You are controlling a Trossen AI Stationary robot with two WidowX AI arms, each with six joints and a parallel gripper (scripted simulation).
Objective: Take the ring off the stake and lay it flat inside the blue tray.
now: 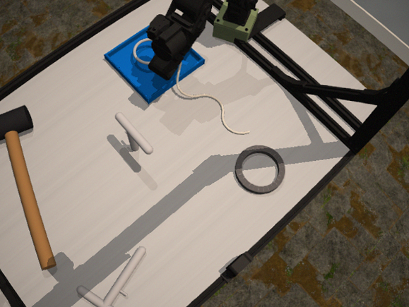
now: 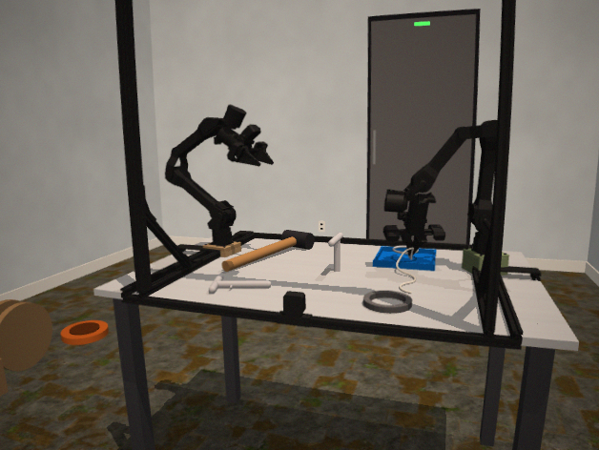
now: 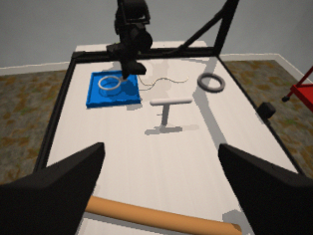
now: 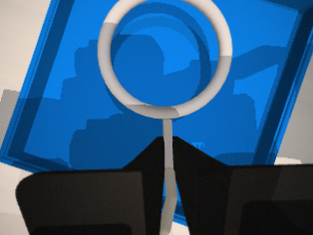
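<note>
The blue tray is 5 cm below my right hand, 5 cm ahead of it and 2 cm to the left of it.
</note>
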